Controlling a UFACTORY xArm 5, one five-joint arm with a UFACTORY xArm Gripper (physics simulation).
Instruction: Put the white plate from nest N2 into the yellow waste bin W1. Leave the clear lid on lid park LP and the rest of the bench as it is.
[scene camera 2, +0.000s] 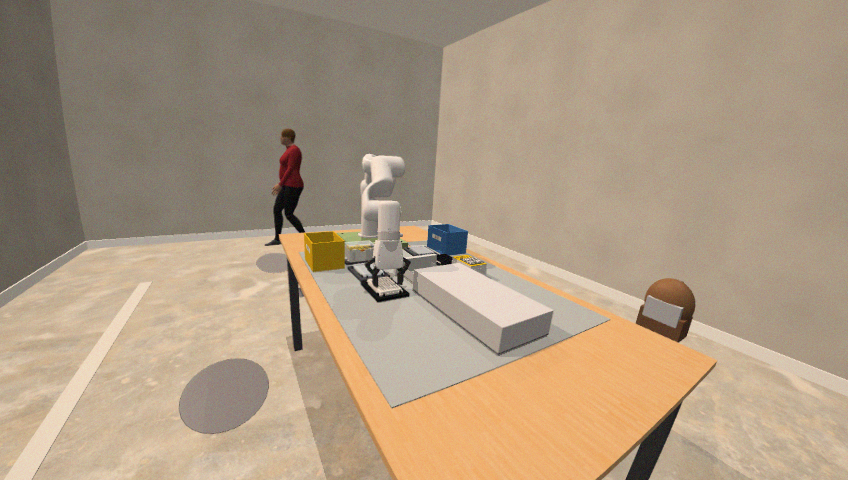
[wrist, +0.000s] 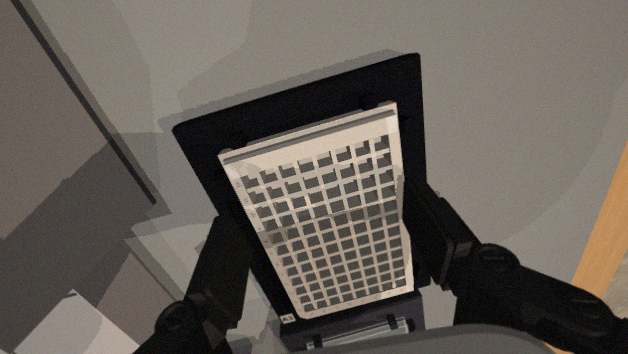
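Pixels of known places: gripper, fingertip midpoint: (scene camera 2: 388, 285) (wrist: 320, 215); arm's base at its link origin: (scene camera 2: 369, 235).
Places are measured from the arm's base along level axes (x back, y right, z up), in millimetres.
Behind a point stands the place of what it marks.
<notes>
The white plate (scene camera 2: 385, 288) {x -694, y 199, z -4 mm} (wrist: 327, 225) {x -666, y 183, z -7 mm}, with a grid of square wells, sits in a black nest (scene camera 2: 392, 297) {x -737, y 191, z -20 mm} (wrist: 300, 107) {x -728, y 186, z -17 mm}; the nest's number is not readable. My gripper (scene camera 2: 388, 283) {x -676, y 182, z -3 mm} (wrist: 320, 215) {x -676, y 182, z -3 mm} is open and empty, with one finger beside each long side of the plate. In the wrist view the fingers stand apart from the plate's edges. The yellow waste bin (scene camera 2: 324, 252) {x -388, y 338, z 49 mm} stands at the far left of the mat. A clear flat piece (wrist: 360, 332) {x -543, y 185, z -14 mm} lies on a dark holder (wrist: 295, 340) {x -548, y 130, z -17 mm} next to the nest; whether it is the lid on LP I cannot tell.
A long pale box (scene camera 2: 476, 300) {x -989, y 44, z 54 mm} lies right of the nest on the grey mat (scene camera 2: 386, 368) {x -1057, y 352, z -30 mm}. A blue bin (scene camera 2: 447, 239) {x -384, y -265, z 56 mm} and a yellow-rimmed box (scene camera 2: 470, 261) {x -682, y -177, z 47 mm} stand at the back right. A person in red (scene camera 2: 290, 172) is behind the table (scene camera 2: 535, 410) {x -1309, y 137, z -32 mm}.
</notes>
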